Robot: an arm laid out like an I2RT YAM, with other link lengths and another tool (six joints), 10 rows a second.
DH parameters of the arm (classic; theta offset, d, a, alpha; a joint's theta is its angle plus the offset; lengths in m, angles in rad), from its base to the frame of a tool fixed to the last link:
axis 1: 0 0.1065 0.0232 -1.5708
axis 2: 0 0 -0.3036 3.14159
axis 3: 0.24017 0 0.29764 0
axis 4: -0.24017 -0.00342 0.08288 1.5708
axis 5: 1.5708 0.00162 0 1.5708
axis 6: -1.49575 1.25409 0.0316 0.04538
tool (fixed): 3.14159 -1.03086 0 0
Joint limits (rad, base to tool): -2.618..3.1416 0..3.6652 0..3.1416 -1.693..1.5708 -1.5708..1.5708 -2.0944..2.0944
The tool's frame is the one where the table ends.
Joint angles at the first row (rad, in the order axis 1, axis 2, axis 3, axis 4, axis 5, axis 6):
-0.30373, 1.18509, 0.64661, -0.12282, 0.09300, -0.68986
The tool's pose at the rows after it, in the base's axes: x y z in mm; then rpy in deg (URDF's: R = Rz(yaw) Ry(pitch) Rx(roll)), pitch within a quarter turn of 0, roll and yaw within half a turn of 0:
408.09, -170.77, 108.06, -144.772, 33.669, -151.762
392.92, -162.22, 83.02, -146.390, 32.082, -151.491
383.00, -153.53, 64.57, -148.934, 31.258, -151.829
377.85, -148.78, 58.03, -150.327, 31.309, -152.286
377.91, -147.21, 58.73, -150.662, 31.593, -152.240
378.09, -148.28, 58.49, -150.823, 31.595, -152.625
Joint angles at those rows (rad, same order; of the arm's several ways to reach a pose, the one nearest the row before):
-0.30364, 1.16920, 0.52954, -0.08357, 0.11603, -0.71731
-0.30368, 1.14784, 0.45924, -0.06919, 0.10343, -0.73340
-0.30352, 1.13851, 0.42269, -0.07901, 0.07985, -0.73402
-0.30246, 1.12608, 0.40703, -0.09051, 0.06640, -0.72598
-0.30293, 1.12119, 0.40812, -0.09663, 0.05833, -0.72425
-0.30374, 1.12533, 0.41112, -0.09742, 0.06014, -0.71985

